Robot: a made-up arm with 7 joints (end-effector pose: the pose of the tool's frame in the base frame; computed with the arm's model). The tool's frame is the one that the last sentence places. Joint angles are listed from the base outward.
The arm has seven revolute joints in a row. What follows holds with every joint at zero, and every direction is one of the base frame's. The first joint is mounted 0.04 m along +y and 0.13 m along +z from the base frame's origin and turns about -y. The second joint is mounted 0.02 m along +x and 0.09 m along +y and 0.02 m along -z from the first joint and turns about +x. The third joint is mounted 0.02 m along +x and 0.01 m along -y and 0.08 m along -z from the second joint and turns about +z. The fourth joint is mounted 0.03 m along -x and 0.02 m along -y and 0.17 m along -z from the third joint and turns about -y. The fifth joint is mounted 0.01 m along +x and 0.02 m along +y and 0.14 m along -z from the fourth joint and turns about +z. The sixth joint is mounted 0.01 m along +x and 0.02 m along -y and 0.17 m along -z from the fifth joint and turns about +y. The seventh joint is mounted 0.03 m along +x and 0.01 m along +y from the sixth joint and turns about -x. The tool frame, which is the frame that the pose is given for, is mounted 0.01 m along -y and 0.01 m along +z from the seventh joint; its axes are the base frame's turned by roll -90, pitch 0 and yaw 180 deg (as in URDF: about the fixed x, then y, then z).
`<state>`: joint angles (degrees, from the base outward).
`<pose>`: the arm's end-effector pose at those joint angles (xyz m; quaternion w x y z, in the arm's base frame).
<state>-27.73 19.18 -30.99 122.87 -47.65 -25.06 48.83</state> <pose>0.1076 0.0264 -0.0797 0.1691 -0.9161 -0.0997 0.3495</pose>
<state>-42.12 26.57 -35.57 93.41 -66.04 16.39 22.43</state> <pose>-0.0306 0.0432 -0.2574 0.4331 -0.6568 -0.4418 0.4311</pose>
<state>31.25 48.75 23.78 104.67 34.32 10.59 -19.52</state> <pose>0.2451 0.2817 0.2501 0.7531 0.5275 0.3864 -0.0726</pose>
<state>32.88 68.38 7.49 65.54 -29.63 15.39 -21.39</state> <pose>0.3495 0.4487 0.1630 0.2687 0.3494 0.8454 0.3018</pose>
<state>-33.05 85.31 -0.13 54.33 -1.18 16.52 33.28</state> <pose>0.2005 0.5121 -0.0908 0.3404 -0.2127 -0.8340 0.3786</pose>
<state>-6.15 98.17 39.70 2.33 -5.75 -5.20 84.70</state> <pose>0.0730 0.6679 0.1856 0.1146 0.2227 0.7697 -0.5873</pose>
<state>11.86 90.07 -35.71 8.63 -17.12 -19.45 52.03</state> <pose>0.0858 0.6576 0.0721 0.4101 -0.0575 -0.7885 0.4547</pose>
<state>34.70 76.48 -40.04 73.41 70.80 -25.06 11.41</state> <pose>0.3435 0.3814 0.0754 0.4791 0.6408 0.4488 -0.3980</pose>
